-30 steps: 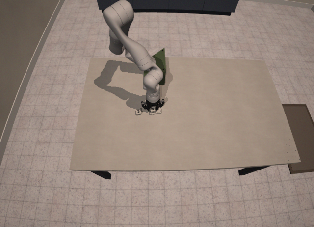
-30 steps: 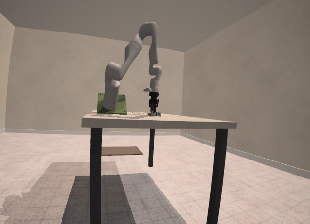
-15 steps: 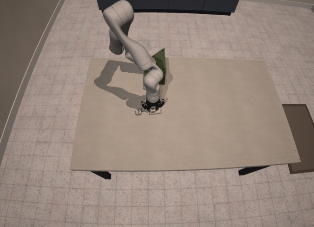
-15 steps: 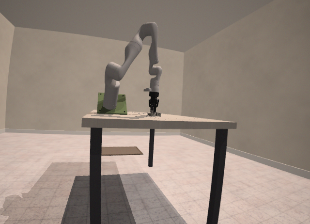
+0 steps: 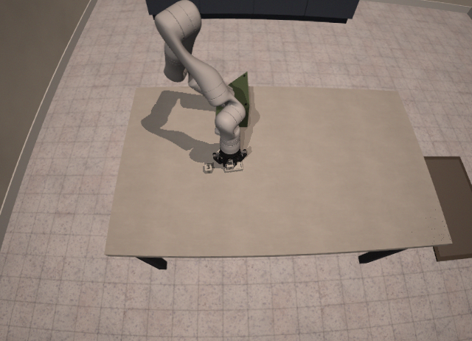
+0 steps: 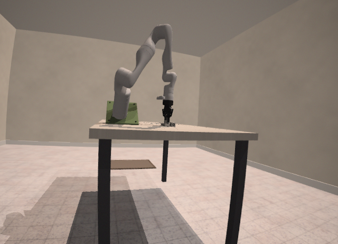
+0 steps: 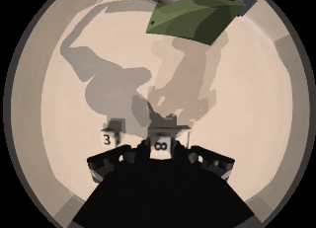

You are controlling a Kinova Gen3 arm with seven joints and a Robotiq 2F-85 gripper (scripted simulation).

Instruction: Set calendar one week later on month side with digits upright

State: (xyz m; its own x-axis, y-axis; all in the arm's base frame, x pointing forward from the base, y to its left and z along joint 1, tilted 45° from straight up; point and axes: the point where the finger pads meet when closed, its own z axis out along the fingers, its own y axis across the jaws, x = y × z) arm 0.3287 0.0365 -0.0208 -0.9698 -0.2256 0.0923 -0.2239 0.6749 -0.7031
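My hand is 1 cm to the right of the white tray and 3 cm above it.
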